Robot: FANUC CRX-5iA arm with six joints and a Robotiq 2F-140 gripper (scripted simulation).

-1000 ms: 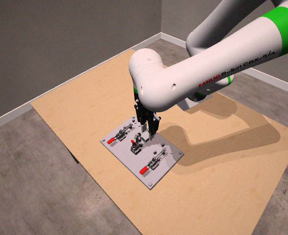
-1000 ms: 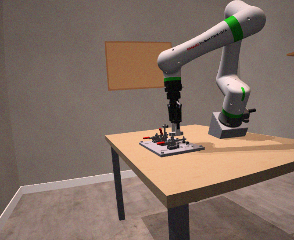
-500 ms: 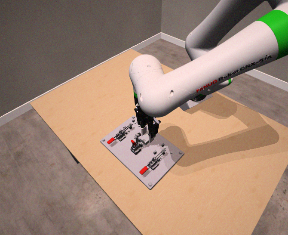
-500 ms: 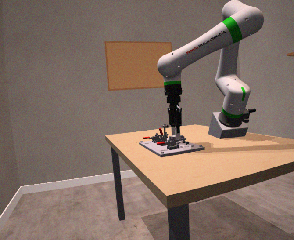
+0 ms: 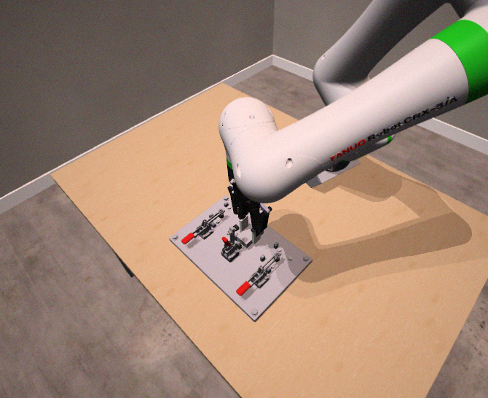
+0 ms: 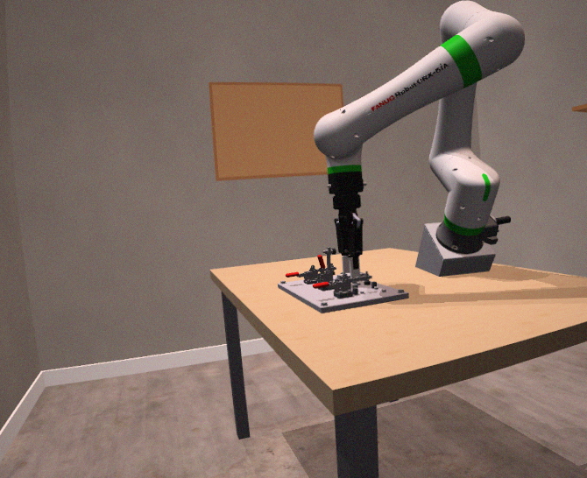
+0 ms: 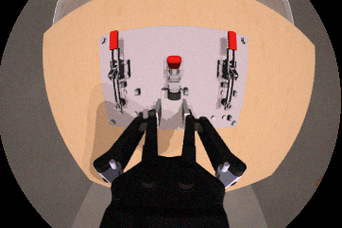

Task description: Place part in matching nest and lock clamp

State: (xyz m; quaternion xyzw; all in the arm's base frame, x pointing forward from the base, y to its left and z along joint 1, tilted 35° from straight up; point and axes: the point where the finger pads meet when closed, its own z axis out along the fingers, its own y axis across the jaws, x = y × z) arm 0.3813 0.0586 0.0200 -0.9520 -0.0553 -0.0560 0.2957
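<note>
My hand is 3 cm above the grey part. From my hand the other things lie so: grey fixture plate 5 cm ahead, 6 cm below; then clamp 6 cm ahead, 12 cm to the left, 1 cm below.
</note>
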